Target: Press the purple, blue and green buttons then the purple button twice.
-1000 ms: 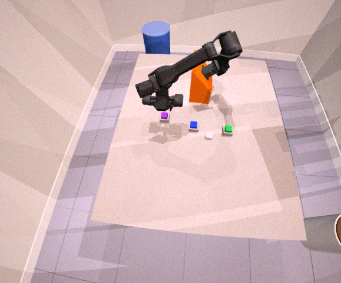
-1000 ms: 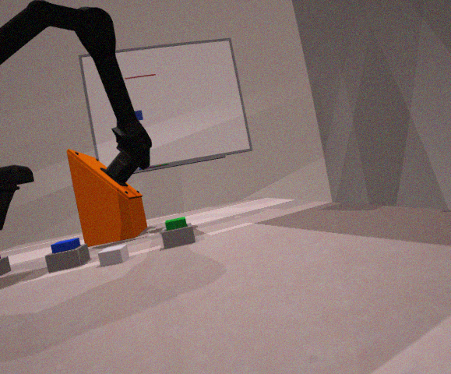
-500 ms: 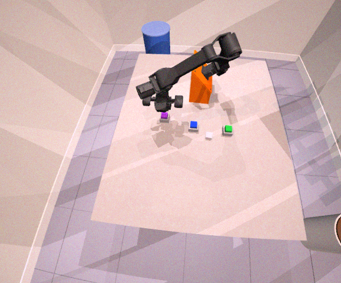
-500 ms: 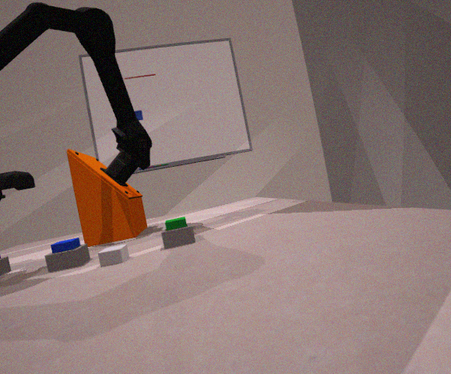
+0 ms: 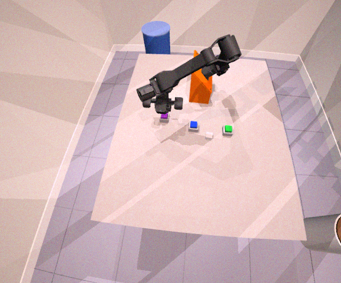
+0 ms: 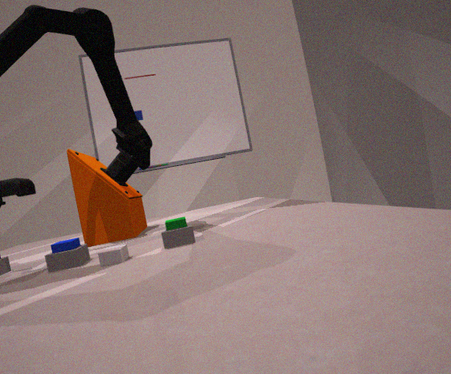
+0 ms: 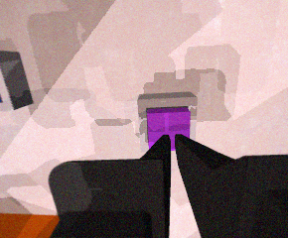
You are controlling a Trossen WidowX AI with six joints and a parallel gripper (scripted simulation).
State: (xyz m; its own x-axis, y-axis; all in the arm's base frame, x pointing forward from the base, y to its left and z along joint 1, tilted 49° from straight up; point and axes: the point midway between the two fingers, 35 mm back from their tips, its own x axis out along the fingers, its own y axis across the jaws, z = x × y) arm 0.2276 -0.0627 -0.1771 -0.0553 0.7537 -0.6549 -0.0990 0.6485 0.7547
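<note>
Now: gripper tip 2 cm above the purple button. From my gripper tip the other things lie so: blue button: 16 cm to the left, 3 cm ahead, 2 cm below; then green button: 33 cm to the left, 2 cm below, 2 cm ahead; then small white block: 24 cm to the left, 7 cm ahead, 4 cm below.
</note>
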